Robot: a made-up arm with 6 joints. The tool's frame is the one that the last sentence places. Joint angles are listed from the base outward.
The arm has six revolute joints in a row. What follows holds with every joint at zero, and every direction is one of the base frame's. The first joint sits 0.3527 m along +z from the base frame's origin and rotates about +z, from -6.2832 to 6.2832 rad. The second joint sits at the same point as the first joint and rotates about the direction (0, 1, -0.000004), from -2.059 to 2.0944 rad. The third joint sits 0.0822 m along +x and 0.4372 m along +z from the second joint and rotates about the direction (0, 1, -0.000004), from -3.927 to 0.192 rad. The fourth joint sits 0.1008 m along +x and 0.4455 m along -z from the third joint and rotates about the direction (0, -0.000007, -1), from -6.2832 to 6.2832 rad. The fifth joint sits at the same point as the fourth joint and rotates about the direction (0, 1, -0.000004), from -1.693 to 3.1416 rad. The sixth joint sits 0.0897 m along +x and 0.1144 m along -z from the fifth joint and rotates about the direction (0, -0.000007, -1), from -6.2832 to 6.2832 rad. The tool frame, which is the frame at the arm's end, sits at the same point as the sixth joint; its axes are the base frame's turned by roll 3.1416, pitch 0 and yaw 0 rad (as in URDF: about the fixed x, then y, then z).
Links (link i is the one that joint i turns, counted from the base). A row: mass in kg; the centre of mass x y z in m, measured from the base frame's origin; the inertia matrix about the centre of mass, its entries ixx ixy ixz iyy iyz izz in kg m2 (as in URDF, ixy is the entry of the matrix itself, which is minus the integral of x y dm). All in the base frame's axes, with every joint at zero. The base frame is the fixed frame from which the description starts. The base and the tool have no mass.
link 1: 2.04; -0.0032 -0.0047 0.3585; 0.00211 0 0 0.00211 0 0.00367
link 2: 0.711; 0.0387 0.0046 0.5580; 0.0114 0 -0.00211 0.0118 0 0.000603
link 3: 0.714; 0.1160 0.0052 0.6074; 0.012 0 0.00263 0.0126 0 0.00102
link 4: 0.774; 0.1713 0.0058 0.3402; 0.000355 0 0 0.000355 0 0.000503
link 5: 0.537; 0.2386 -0.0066 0.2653; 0.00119 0 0.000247 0.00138 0 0.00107
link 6: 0.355; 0.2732 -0.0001 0.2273; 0.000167 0 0 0.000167 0 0.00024
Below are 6 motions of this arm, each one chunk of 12 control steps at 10 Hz.
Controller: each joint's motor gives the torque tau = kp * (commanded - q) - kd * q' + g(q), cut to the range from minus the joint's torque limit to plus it. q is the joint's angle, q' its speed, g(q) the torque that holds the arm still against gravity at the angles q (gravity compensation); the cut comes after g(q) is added. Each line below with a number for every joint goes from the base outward.
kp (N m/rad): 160 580 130 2.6 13 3.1
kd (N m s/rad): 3.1 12 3.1 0.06 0.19 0.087
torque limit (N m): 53 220 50 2.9 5.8 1.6
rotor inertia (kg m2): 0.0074 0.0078 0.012 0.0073 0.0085 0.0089
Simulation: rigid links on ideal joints. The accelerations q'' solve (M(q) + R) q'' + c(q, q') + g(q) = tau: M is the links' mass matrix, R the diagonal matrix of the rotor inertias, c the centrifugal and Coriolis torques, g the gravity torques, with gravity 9.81 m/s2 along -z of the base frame. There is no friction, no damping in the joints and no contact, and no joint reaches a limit. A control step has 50 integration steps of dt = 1/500 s. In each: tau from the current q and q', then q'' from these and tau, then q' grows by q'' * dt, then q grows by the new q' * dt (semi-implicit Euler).
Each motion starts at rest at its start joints. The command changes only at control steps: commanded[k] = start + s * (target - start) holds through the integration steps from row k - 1 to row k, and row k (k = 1, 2, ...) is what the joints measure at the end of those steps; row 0 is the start. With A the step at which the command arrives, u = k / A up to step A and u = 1 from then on. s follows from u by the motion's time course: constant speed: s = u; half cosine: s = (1 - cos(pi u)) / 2; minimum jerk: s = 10 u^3 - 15 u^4 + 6 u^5; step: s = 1 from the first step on.
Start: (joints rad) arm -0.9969 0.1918 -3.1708 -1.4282 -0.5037 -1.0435
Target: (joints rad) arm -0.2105 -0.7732 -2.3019 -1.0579 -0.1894 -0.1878
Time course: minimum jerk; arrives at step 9
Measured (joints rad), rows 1 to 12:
1: -0.9874 0.1813 -3.1589 -1.4425 -0.4958 -1.0337
2: -0.9363 0.1206 -3.0960 -1.5089 -0.4591 -0.9747
3: -0.8340 -0.0098 -2.9816 -1.5697 -0.4085 -0.8453
4: -0.6862 -0.1981 -2.8365 -1.4835 -0.3491 -0.6702
5: -0.5196 -0.4112 -2.6889 -1.2070 -0.2801 -0.4859
6: -0.3412 -0.6033 -2.5550 -0.9358 -0.2614 -0.3252
7: -0.2401 -0.7311 -2.4390 -0.7752 -0.2444 -0.2175
8: -0.1958 -0.7793 -2.3519 -0.8158 -0.2044 -0.1765
9: -0.2114 -0.7726 -2.3024 -0.9997 -0.1820 -0.1830
10: -0.2160 -0.7632 -2.2784 -1.2370 -0.1854 -0.1933
11: -0.2128 -0.7656 -2.2827 -1.2691 -0.1794 -0.1914
12: -0.2119 -0.7732 -2.3014 -1.0766 -0.1933 -0.1875

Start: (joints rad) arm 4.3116 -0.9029 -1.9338 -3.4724 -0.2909 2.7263
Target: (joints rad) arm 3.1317 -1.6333 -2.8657 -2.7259 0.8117 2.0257
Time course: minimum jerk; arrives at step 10
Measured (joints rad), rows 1 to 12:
1: 4.2982 -0.9079 -1.9379 -3.4651 -0.2844 2.7203
2: 4.2260 -0.9404 -1.9723 -3.4232 -0.2387 2.6837
3: 4.0931 -1.0208 -2.0811 -3.3685 -0.1053 2.6008
4: 3.9271 -1.1473 -2.2641 -3.3611 0.1215 2.4824
5: 3.7379 -1.3006 -2.4787 -3.2655 0.3740 2.3460
6: 3.5186 -1.4498 -2.6785 -2.9439 0.6222 2.2148
7: 3.2800 -1.5675 -2.8300 -2.7237 0.7785 2.1136
8: 3.0763 -1.6328 -2.9036 -2.8577 0.8299 2.0487
9: 2.9724 -1.6477 -2.9055 -2.9814 0.8426 2.0189
10: 3.0010 -1.6361 -2.8731 -2.8929 0.7967 2.0213
11: 3.1193 -1.6235 -2.8427 -2.7093 0.7719 2.0286
12: 3.2281 -1.6237 -2.8427 -2.6034 0.8254 2.0270

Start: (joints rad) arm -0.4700 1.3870 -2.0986 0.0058 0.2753 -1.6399
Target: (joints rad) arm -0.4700 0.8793 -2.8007 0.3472 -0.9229 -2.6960
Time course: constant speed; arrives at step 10
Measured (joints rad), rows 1 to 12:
1: -0.4694 1.3516 -2.1288 0.0372 0.2149 -1.7445
2: -0.4684 1.2849 -2.2405 0.0895 0.0235 -1.8907
3: -0.4689 1.2093 -2.3674 0.1128 -0.1652 -1.9846
4: -0.4708 1.1544 -2.4459 0.1196 -0.2938 -2.0775
5: -0.4708 1.1194 -2.4800 0.1585 -0.3657 -2.1916
6: -0.4686 1.0818 -2.5194 0.2329 -0.4490 -2.3004
7: -0.4677 1.0276 -2.5963 0.2958 -0.5780 -2.4017
8: -0.4710 0.9645 -2.6937 0.3002 -0.7225 -2.5066
9: -0.4746 0.9087 -2.7758 0.2758 -0.8512 -2.6141
10: -0.4713 0.8639 -2.8333 0.2989 -0.9611 -2.7201
11: -0.4691 0.8570 -2.8509 0.3032 -0.9499 -2.7200
12: -0.4699 0.8786 -2.8035 0.2889 -0.9147 -2.6797

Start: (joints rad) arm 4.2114 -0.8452 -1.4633 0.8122 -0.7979 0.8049
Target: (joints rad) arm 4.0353 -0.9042 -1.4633 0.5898 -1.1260 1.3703
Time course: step
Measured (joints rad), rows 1 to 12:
1: 4.0293 -0.9005 -1.4292 0.7939 -1.2424 1.3576
2: 4.0324 -0.9246 -1.5086 0.5849 -1.1833 1.5878
3: 4.0331 -0.9103 -1.4932 0.3494 -1.0713 1.3182
4: 4.0323 -0.8959 -1.4367 0.3717 -1.1547 1.2995
5: 4.0371 -0.8988 -1.4518 0.6366 -1.0847 1.4075
6: 4.0374 -0.9081 -1.4709 0.7969 -1.1460 1.3884
7: 4.0359 -0.9065 -1.4672 0.6897 -1.1409 1.3527
8: 4.0348 -0.9017 -1.4597 0.5072 -1.1051 1.3684
9: 4.0336 -0.9033 -1.4609 0.4572 -1.1293 1.3768
10: 4.0347 -0.9062 -1.4687 0.5476 -1.1298 1.3685
11: 4.0360 -0.9053 -1.4662 0.6451 -1.1273 1.3683
12: 4.0362 -0.9027 -1.4587 0.6624 -1.1248 1.3720

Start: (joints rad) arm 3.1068 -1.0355 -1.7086 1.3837 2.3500 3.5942
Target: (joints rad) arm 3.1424 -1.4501 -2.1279 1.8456 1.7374 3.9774
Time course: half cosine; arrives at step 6
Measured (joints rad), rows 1 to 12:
1: 3.1065 -1.0618 -1.7310 1.2990 2.2789 3.6192
2: 3.1107 -1.1407 -1.8132 1.1572 2.1408 3.6997
3: 3.1241 -1.2534 -1.9429 1.2667 1.9730 3.8111
4: 3.1307 -1.3653 -2.0716 1.7605 1.8079 3.9076
5: 3.1350 -1.4530 -2.1742 2.2798 1.7692 3.9699
6: 3.1585 -1.4876 -2.2148 2.3962 1.8141 3.9872
7: 3.1745 -1.4660 -2.1692 2.1967 1.7563 3.9758
8: 3.1566 -1.4353 -2.0991 1.8117 1.6776 3.9738
9: 3.1194 -1.4324 -2.0832 1.4071 1.7470 3.9801
10: 3.1107 -1.4438 -2.1072 1.4529 1.7667 3.9792
11: 3.1324 -1.4516 -2.1325 1.8978 1.7325 3.9765
12: 3.1575 -1.4591 -2.1507 2.1857 1.7477 3.9767

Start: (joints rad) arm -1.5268 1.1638 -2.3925 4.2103 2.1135 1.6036
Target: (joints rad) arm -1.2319 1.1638 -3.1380 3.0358 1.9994 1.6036
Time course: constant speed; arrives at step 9
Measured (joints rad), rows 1 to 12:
1: -1.5123 1.1695 -2.4614 4.2671 2.0788 1.6033
2: -1.4754 1.1631 -2.5572 4.1812 2.0805 1.6022
3: -1.4283 1.1569 -2.6543 3.8420 2.0656 1.6027
4: -1.3789 1.1530 -2.7458 3.4820 2.0538 1.6046
5: -1.3287 1.1543 -2.8263 3.3137 2.0565 1.6049
6: -1.2942 1.1590 -2.8987 3.2814 2.0343 1.6038
7: -1.2812 1.1615 -2.9757 3.2551 2.0187 1.6032
8: -1.2704 1.1594 -3.0631 3.2044 2.0120 1.6035
9: -1.2411 1.1564 -3.1528 3.1186 2.0035 1.6035
10: -1.2107 1.1499 -3.1709 2.9762 2.0279 1.6034
11: -1.2050 1.1612 -3.1451 2.8703 2.0039 1.6040
12: -1.2203 1.1726 -3.1177 2.8831 1.9808 1.6043

